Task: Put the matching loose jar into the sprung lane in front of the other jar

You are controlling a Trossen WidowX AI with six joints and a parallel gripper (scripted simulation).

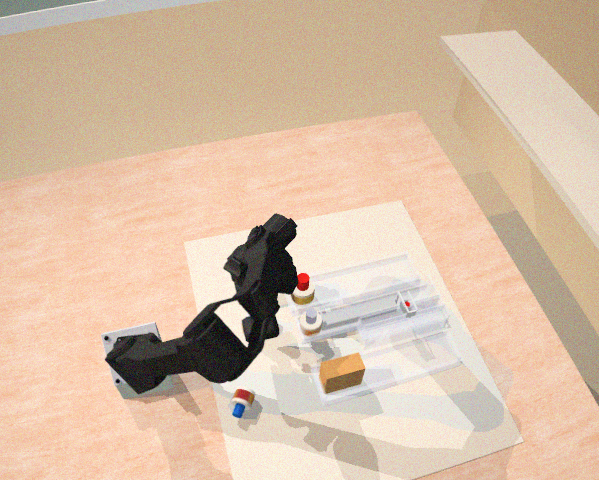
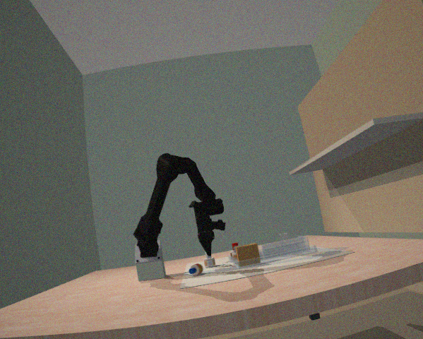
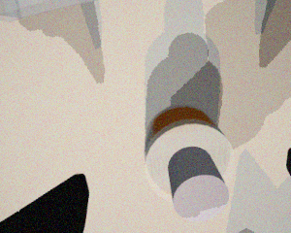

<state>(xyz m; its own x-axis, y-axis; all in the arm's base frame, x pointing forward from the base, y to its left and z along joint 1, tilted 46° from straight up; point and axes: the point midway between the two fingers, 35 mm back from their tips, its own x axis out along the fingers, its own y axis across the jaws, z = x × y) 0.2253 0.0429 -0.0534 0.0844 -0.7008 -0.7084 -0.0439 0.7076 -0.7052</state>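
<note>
Now: the brown box 140 mm ahead of my gripper tip, 150 mm to the right of it and 10 mm below it. Round my gripper tip: red dot 300 mm ahead, 50 mm to the right, 20 mm above; wall shelf 620 mm ahead, 20 mm to the right, 320 mm above.
</note>
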